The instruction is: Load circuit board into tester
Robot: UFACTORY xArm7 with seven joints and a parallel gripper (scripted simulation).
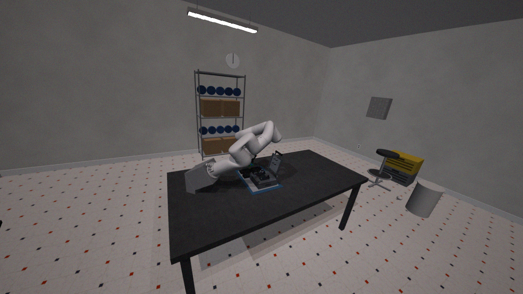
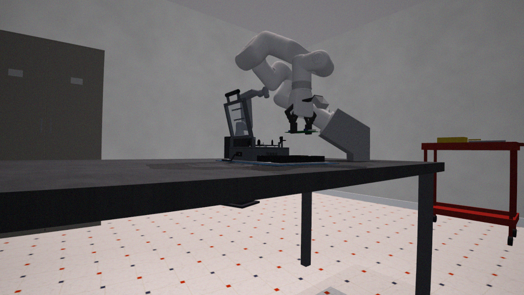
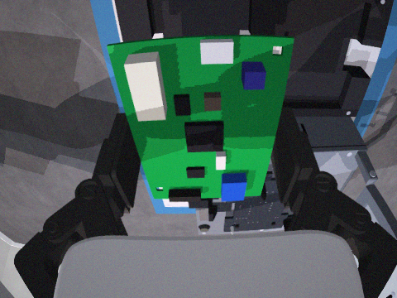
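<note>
My gripper is now 4 cm past the latch hook, 10 cm to the left of it and 4 cm above it. Round my hand: tester: 3 cm ahead, 16 cm to the right, 1 cm below; then circuit board: right at my hand; then lid: 11 cm ahead, 23 cm to the right, 6 cm above.
</note>
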